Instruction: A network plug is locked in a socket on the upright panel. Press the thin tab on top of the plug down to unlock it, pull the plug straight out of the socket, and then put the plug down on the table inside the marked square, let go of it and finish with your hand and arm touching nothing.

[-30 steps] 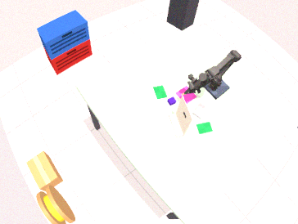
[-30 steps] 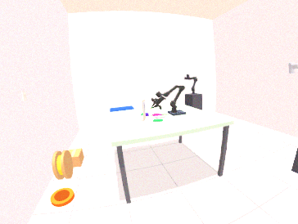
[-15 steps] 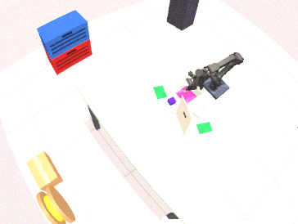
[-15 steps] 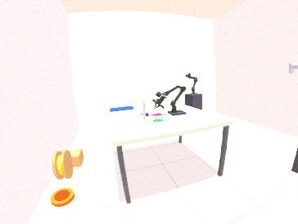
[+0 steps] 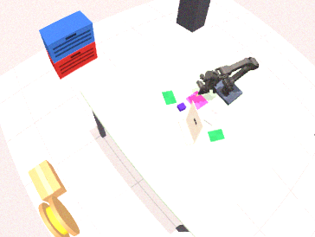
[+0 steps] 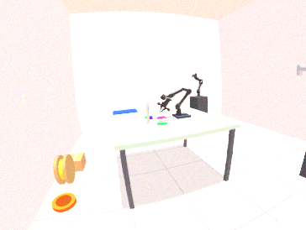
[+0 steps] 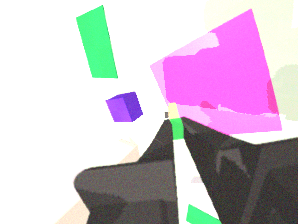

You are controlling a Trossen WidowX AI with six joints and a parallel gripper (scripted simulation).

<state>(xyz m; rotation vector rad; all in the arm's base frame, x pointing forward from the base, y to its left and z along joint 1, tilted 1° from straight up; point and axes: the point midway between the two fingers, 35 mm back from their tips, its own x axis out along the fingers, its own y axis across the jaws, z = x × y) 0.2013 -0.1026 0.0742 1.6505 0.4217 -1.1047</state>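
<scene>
Right now the magenta marked square is 1 cm behind my gripper tip and 8 cm below it. From my gripper tip the other things lie so: network plug right at my gripper tip; purple cube 12 cm ahead, 3 cm to the right, 6 cm below; upright panel 22 cm ahead, 12 cm to the left, 3 cm above.
</scene>
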